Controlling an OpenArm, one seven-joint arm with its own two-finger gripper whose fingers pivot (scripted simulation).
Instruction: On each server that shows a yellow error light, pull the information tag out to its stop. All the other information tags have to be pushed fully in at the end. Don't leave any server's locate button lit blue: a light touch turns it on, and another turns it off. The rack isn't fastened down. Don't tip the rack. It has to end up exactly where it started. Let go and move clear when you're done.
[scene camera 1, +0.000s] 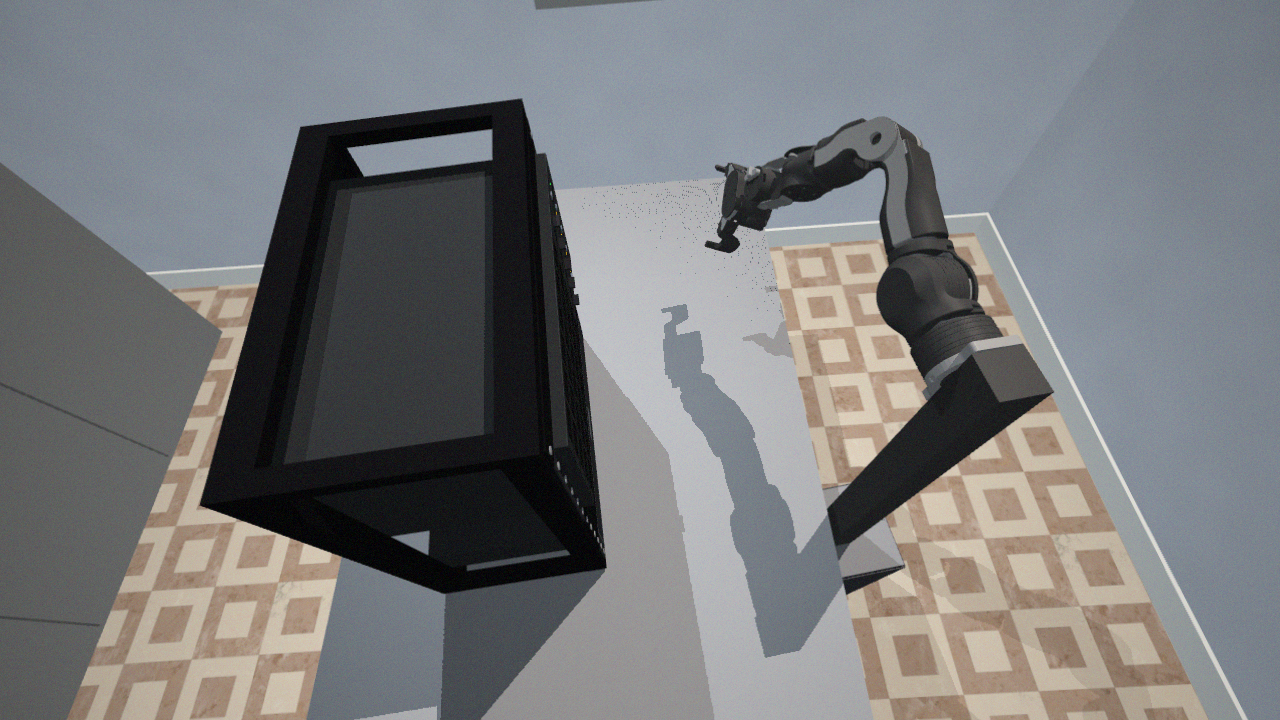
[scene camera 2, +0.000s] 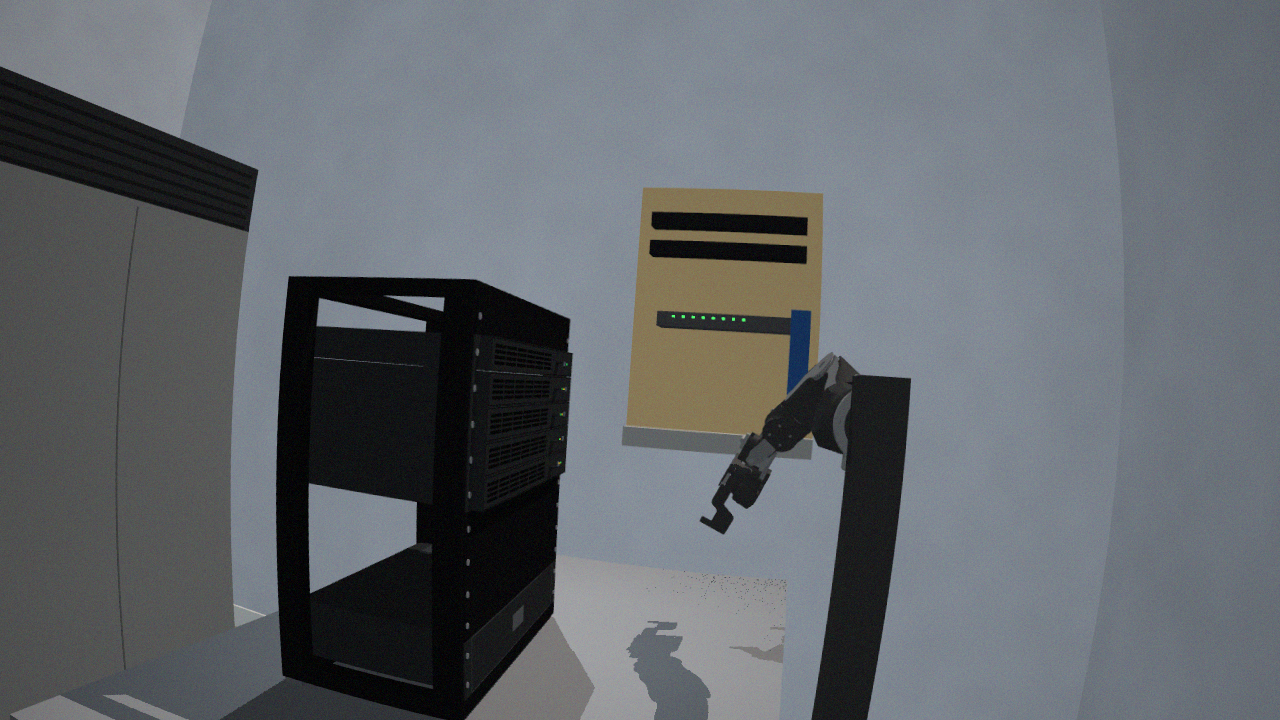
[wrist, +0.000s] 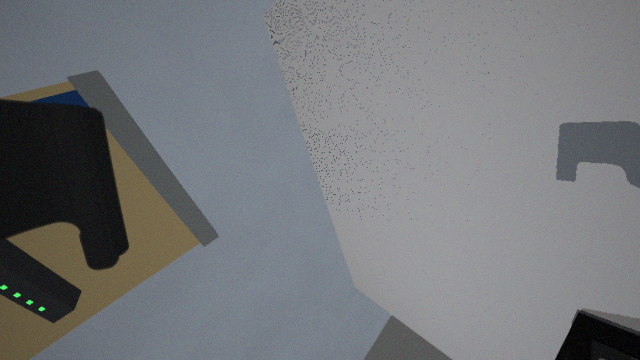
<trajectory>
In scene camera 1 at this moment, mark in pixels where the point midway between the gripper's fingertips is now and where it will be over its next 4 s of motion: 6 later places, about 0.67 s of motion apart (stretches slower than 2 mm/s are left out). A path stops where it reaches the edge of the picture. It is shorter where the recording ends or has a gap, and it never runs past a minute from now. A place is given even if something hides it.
My gripper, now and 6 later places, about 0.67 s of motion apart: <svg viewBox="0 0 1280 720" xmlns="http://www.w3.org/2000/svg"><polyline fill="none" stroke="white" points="721,209 718,237 716,328 750,395 765,405 762,396 751,377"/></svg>
</trajectory>
